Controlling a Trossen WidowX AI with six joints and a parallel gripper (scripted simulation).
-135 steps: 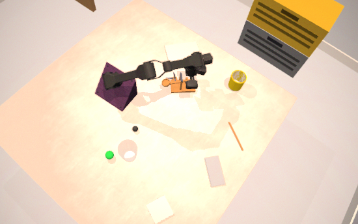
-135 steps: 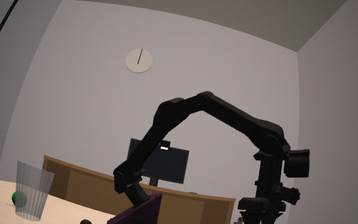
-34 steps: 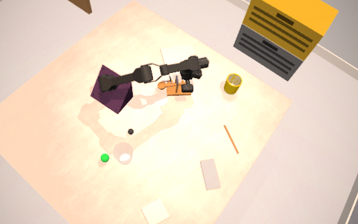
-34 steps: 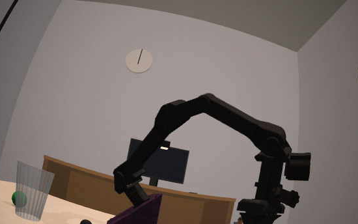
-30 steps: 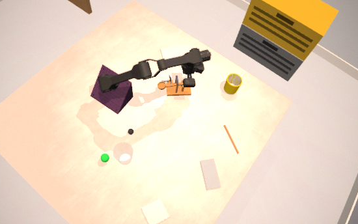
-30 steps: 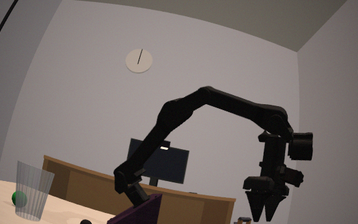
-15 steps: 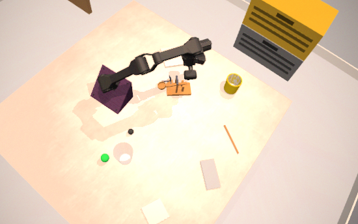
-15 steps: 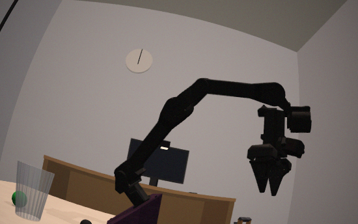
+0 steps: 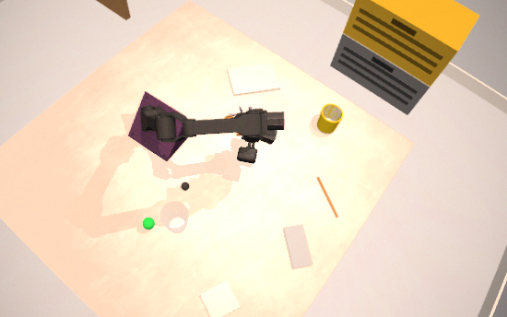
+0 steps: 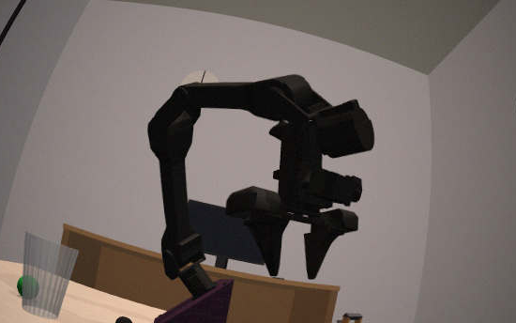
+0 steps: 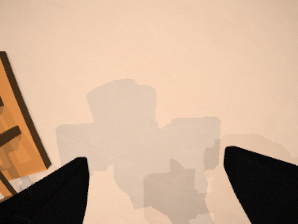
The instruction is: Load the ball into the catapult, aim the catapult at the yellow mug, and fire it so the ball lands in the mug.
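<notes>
The black ball is 23 cm to the right of my gripper tip, 14 cm below it and 11 cm behind it. Round my gripper tip: orange stick: 31 cm ahead, 15 cm below, 11 cm to the left; then orange catapult: 14 cm behind, 13 cm to the left, 10 cm below; then clear glass: 35 cm to the right, 12 cm below, 3 cm behind.
</notes>
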